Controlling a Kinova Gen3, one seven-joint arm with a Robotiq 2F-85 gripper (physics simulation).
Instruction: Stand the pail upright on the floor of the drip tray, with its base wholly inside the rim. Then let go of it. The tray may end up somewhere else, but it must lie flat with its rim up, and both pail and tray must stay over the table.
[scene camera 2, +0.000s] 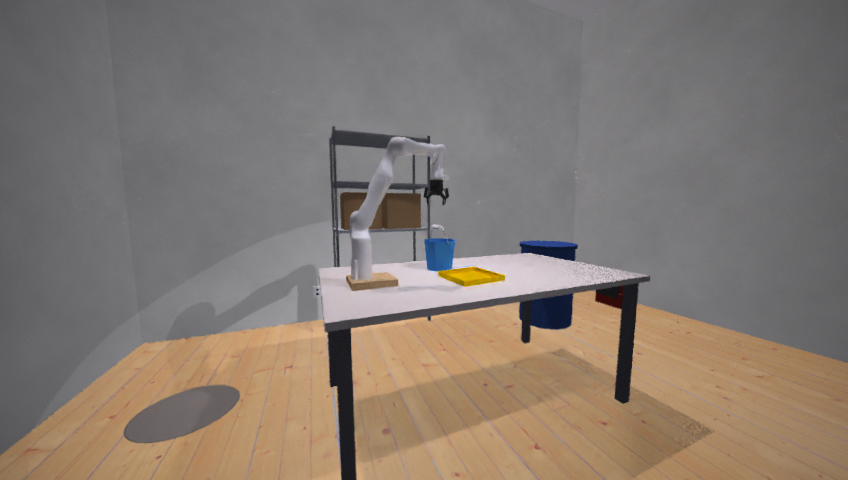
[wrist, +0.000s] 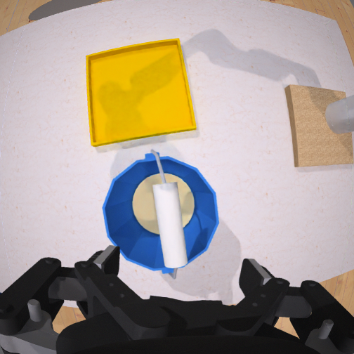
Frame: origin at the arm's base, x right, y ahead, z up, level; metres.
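Where they show: gripper, fingertip midpoint: (scene camera 2: 436, 205); arm's base, link origin: (scene camera 2: 362, 278).
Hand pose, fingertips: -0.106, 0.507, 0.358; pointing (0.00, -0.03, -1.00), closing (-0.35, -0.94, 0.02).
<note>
Each offset is from my fingertips to the centre of the thing, as dx, dy, dz. "spot": to the spot under its first point. Level surfaces: height alone.
The blue pail {spot: +0.072, -0.026, -0.292} (scene camera 2: 439, 255) (wrist: 121, 207) stands upright on the table beside the tray, not in it. Its white handle grip {+0.003, +0.007, -0.134} (scene camera 2: 437, 227) (wrist: 171, 225) is raised above the pail's mouth on a thin wire bail. The yellow drip tray {+0.288, +0.021, -0.375} (scene camera 2: 471, 276) (wrist: 160, 110) lies flat with its rim up and is empty. My gripper (scene camera 2: 435, 201) (wrist: 180, 266) is open and empty, pointing down, a clear distance above the pail and its handle. In the wrist view the grip's near end lies between the fingertips sideways, but well below them.
The table {dz -0.389} (scene camera 2: 535, 276) (wrist: 250, 200) carries the arm's wooden base block (scene camera 2: 372, 281) (wrist: 320, 142) at the left in the scene view. A shelf rack (scene camera 2: 363, 139) with cardboard boxes (scene camera 2: 401, 211) stands behind the table. A dark blue barrel (scene camera 2: 556, 310) stands on the floor behind its right part.
</note>
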